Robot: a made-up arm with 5 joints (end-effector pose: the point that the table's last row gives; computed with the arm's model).
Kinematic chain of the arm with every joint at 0, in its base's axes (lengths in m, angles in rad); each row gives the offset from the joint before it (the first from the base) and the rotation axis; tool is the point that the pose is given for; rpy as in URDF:
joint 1: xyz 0.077 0 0.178 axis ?
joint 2: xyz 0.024 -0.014 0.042 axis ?
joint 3: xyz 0.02 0 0.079 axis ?
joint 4: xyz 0.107 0 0.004 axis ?
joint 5: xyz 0.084 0.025 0 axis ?
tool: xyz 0 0 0 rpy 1.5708 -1.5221 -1.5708
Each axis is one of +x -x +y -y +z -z.
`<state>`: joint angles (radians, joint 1 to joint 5).
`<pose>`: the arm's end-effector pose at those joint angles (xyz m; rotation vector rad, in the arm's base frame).
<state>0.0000 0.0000 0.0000 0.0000 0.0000</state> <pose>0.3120 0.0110 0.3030 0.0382 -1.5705 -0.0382</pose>
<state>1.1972 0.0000 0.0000 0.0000 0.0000</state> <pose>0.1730 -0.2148 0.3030 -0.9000 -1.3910 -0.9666</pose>
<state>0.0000 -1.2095 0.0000 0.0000 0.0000</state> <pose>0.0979 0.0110 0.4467 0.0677 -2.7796 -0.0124</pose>
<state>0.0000 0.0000 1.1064 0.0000 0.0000</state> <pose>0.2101 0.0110 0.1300 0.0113 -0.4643 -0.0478</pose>
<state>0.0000 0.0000 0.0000 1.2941 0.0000</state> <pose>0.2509 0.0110 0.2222 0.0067 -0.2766 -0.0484</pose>
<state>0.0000 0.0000 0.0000 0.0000 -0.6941</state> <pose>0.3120 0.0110 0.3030 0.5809 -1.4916 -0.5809</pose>
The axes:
joint 1: -z
joint 2: +y
joint 3: +y
joint 4: +y
joint 5: -x

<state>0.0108 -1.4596 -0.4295 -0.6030 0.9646</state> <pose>-0.0793 0.0127 0.3998 1.0129 2.0273 0.4918</pose>
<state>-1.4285 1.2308 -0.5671 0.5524 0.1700</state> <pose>0.0975 0.2204 0.0860 0.2387 -0.3116 1.5321</pose>
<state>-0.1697 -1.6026 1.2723 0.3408 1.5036</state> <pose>0.2016 0.0325 0.2751 -1.0244 -1.3684 1.2539</pose>
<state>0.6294 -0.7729 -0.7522 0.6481 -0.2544</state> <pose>0.1140 -0.0133 0.4622 -0.4047 -2.4587 -0.4050</pose>
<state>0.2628 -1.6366 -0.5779 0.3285 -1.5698</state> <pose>-0.0646 0.0495 0.3978 -1.8389 2.2840 -0.3765</pose>
